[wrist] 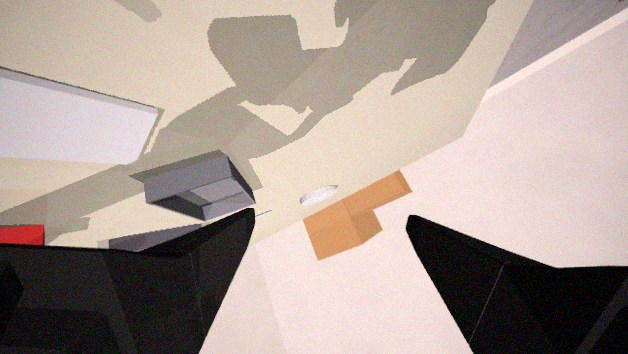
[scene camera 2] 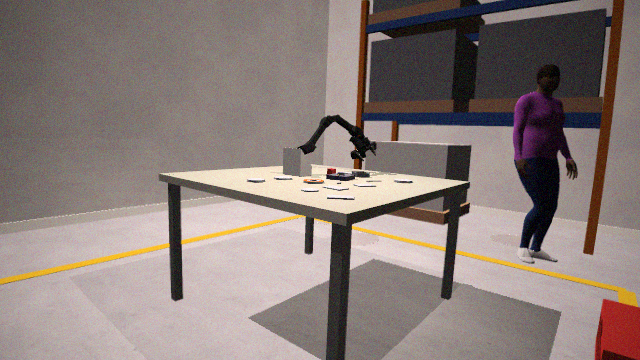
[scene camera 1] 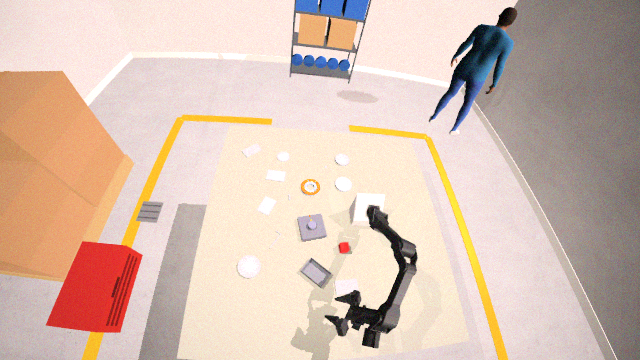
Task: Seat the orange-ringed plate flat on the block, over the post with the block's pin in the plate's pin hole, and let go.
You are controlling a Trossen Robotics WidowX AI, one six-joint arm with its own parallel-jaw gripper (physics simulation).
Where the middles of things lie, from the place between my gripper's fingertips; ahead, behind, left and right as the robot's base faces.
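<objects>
Grey tray [wrist: 207, 190]: my gripper 90 mm above it, 160 mm to the left of it, 50 mm short of it. Grey block [wrist: 135, 243]: 90 mm below my hand, 380 mm to the right of it, 80 mm ahead of it.
</objects>
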